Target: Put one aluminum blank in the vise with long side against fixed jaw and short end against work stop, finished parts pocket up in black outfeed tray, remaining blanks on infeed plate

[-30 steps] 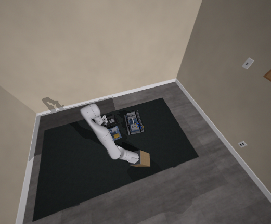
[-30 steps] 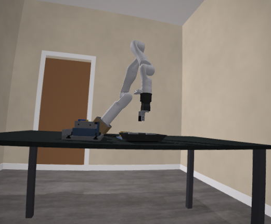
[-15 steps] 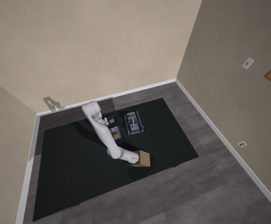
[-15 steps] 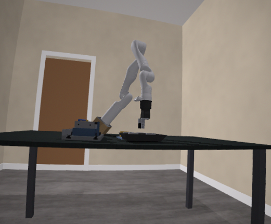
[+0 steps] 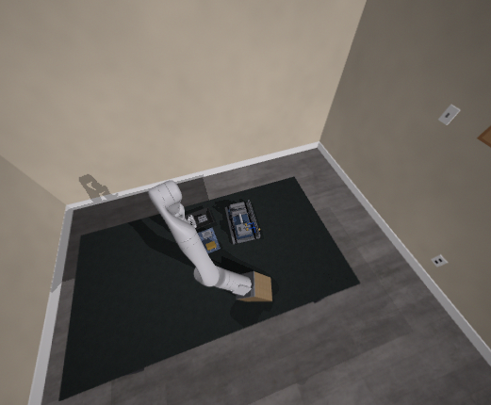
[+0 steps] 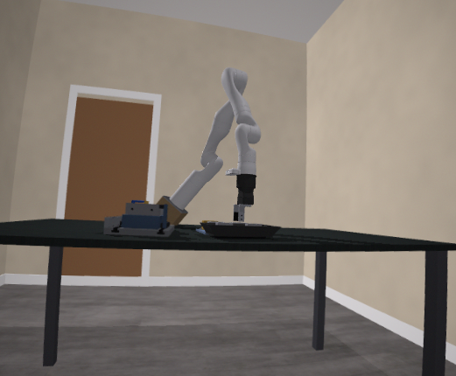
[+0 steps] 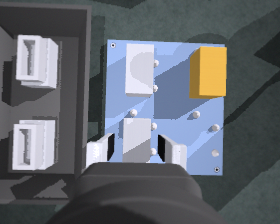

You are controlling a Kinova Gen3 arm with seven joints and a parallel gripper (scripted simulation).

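Right now my hand is 6 cm above the bluish plate, 5 cm to the left of it and 4 cm past it. Round my hand: vise (34 cm to the right, 3 cm below, 2 cm ahead); yellow brass blank (9 cm to the right, 9 cm behind, 4 cm below).
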